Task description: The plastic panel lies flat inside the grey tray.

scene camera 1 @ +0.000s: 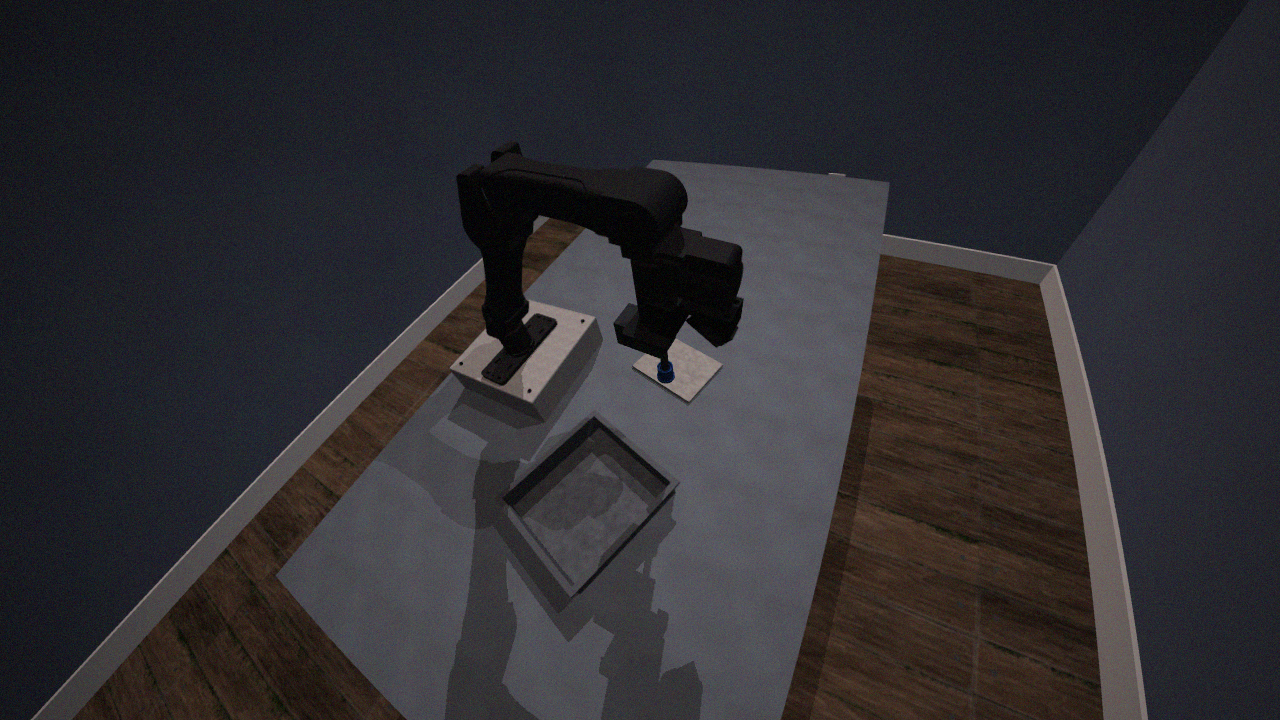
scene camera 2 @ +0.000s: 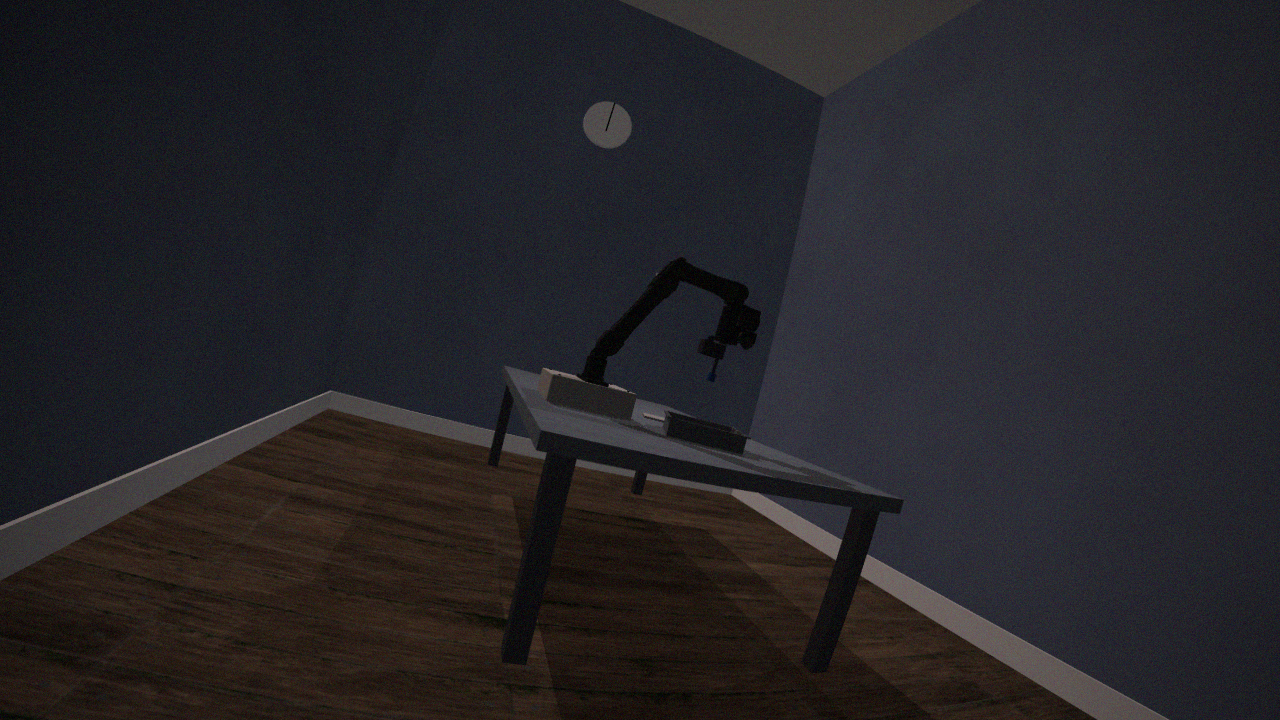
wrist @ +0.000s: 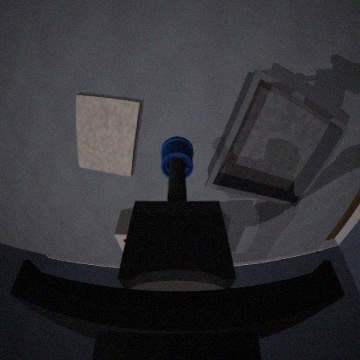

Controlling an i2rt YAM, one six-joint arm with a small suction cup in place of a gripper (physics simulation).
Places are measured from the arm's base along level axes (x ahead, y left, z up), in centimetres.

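Pixels of known places: hand, tool point: [scene camera 1: 665,376] [scene camera 2: 710,380] [wrist: 176,151]; arm's base, link origin: [scene camera 1: 521,348] [scene camera 2: 591,381].
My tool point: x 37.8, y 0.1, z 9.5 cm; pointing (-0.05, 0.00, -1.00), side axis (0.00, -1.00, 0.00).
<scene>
For each thing: its top centre in the pictures, then the offset to it from my tool point.
- plastic panel, top centre: [wrist: 103,137] [scene camera 1: 676,365] [scene camera 2: 666,419] dy +14.2, dx -6.2, dz -16.7 cm
- grey tray, top centre: [scene camera 1: 583,491] [wrist: 285,154] [scene camera 2: 704,422] dy -20.1, dx -7.0, dz -12.3 cm
The plastic panel [scene camera 1: 697,369] [scene camera 2: 653,416] [wrist: 107,135] is a thin, pale, mottled rectangle. It lies flat on the table, outside the tray. The grey tray [scene camera 1: 546,546] [scene camera 2: 707,432] [wrist: 234,119] is an open box with low walls; its inside holds no panel, and shadows fall across its floor. My gripper, a blue suction cup [scene camera 1: 665,373] [scene camera 2: 712,377] [wrist: 177,156], is open and carries nothing. It hangs well above the table. In the wrist view the cup shows between the panel at the left and the tray at the right.
The arm stands on a white base block [scene camera 1: 562,358] [scene camera 2: 586,394] [wrist: 120,231] on the grey table [scene camera 1: 751,501] [scene camera 2: 716,474]. The block is behind the tray in the first scene view. Shadows of the arm lie across the table around the tray.
</scene>
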